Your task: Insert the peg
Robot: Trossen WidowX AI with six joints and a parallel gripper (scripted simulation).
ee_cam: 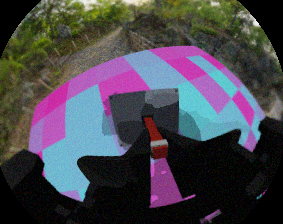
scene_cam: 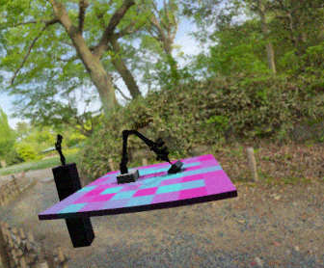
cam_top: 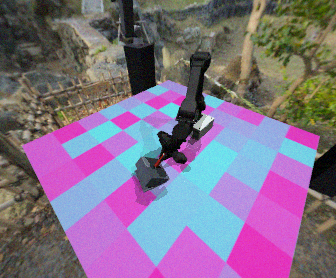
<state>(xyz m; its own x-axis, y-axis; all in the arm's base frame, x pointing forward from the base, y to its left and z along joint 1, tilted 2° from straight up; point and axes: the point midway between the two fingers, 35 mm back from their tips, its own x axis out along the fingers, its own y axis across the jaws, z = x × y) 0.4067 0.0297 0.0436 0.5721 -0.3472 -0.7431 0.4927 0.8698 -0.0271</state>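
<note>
The red peg lies 1 cm to the left of my gripper tip, 1 cm behind it and 1 cm above it. Round my gripper tip: dark grey sloped panel 6 cm below, 4 cm ahead, 2 cm to the right.
</note>
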